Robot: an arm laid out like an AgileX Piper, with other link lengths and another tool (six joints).
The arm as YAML. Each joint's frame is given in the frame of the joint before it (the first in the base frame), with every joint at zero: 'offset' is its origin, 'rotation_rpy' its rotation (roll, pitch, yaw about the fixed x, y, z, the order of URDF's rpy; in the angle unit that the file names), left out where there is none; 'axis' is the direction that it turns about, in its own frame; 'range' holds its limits. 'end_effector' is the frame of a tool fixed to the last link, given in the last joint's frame.
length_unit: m
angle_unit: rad
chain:
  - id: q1
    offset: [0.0, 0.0, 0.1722]
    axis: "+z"
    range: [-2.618, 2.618]
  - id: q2
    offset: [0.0, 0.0, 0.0]
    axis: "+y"
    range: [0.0, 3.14]
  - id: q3
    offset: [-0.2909, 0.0, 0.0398]
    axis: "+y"
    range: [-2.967, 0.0]
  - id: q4
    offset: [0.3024, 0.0, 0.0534]
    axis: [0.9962, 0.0, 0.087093]
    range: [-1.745, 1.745]
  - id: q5
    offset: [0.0, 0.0, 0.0]
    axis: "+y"
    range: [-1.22, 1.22]
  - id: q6
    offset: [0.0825, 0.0, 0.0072]
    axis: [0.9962, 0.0, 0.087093]
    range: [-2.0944, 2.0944]
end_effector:
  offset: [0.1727, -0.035, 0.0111]
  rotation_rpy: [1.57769, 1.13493, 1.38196]
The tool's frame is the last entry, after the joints.
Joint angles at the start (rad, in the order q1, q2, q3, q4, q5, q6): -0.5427 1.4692 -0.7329 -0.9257 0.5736 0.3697
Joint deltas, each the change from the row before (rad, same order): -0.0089 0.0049 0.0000 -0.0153 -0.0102 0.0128; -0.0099 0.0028 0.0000 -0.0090 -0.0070 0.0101; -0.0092 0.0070 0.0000 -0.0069 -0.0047 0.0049; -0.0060 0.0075 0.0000 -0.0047 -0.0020 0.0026; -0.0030 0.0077 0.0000 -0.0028 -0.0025 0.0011; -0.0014 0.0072 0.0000 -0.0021 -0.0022 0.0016; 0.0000 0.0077 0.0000 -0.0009 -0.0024 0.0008; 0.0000 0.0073 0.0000 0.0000 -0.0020 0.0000; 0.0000 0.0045 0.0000 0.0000 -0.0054 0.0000; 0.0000 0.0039 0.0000 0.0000 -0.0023 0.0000; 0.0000 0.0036 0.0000 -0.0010 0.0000 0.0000; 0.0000 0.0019 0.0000 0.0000 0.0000 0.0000
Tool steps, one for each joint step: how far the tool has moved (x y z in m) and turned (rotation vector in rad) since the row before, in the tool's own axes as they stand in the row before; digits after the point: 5 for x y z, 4 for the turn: -0.00092 -0.00176 0.00264 0.0027 -0.0040 0.0056; 0.00003 -0.00251 0.00237 0.0032 0.0000 0.0090; 0.00149 -0.00160 0.00329 0.0034 0.0046 0.0021; 0.00186 -0.00065 0.00288 0.0029 0.0058 -0.0013; 0.00160 0.00073 0.00236 0.0003 0.0048 -0.0034; 0.00142 0.00120 0.00195 -0.0006 0.0042 -0.0032; 0.00144 0.00194 0.00181 -0.0019 0.0042 -0.0042; 0.00150 0.00186 0.00172 -0.0019 0.0045 -0.0041; 0.00021 0.00193 0.00096 -0.0042 0.0000 -0.0019; 0.00060 0.00122 0.00089 -0.0019 0.0016 -0.0020; 0.00079 0.00065 0.00088 0.0001 0.0023 -0.0029; 0.00048 0.00039 0.00046 -0.0001 0.0015 -0.0011
